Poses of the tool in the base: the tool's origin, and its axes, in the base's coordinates. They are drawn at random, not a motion.
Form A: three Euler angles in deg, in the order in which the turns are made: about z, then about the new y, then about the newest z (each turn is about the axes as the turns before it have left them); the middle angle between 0 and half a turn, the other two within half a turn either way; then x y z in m.
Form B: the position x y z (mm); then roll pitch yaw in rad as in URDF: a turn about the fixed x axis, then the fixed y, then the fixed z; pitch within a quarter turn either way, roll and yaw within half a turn. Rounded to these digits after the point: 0 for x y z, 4 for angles.
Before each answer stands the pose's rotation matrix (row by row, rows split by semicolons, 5 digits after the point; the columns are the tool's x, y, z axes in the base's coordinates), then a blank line. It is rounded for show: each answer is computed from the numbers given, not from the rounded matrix.
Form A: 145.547 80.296 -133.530 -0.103 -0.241 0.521
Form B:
0.50589 0.28887 -0.81279; 0.53216 0.63706 0.55764; 0.67888 -0.71464 0.16856

-103 -241 521 -1.3392 -0.7462 0.8107
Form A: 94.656 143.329 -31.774 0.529 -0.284 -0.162
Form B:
0.58018 -0.81304 -0.04848; -0.63688 -0.48996 0.59525; -0.50772 -0.31448 -0.80208

529 -284 -162 -2.7679 0.5325 -0.8319
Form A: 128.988 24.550 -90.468 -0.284 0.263 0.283
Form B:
0.78193 -0.56591 -0.26141; 0.62336 0.71213 0.32295; 0.00339 -0.41547 0.90960

-284 263 283 -0.4285 -0.0034 0.6730
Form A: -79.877 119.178 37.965 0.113 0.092 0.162
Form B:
0.53805 0.82883 0.15346; 0.48650 -0.15668 -0.85952; -0.68835 0.53712 -0.48752

113 92 162 2.3078 0.7592 0.7351
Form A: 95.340 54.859 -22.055 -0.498 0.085 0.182
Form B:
0.32422 -0.94292 -0.07610; 0.56610 0.12894 0.81419; -0.75790 -0.30706 0.57559

-498 85 182 -0.4901 0.8601 1.0507
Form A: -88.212 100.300 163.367 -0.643 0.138 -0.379
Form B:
0.29145 -0.95609 0.03070; -0.16231 -0.08105 -0.98341; 0.94272 0.28163 -0.17880

-643 138 -379 2.1365 -1.2307 -0.5081
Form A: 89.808 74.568 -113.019 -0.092 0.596 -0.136
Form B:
0.92002 0.39185 0.00323; -0.10714 0.24360 0.96394; 0.37694 -0.88719 0.26609

-92 596 -136 -1.2794 -0.3865 -0.1159
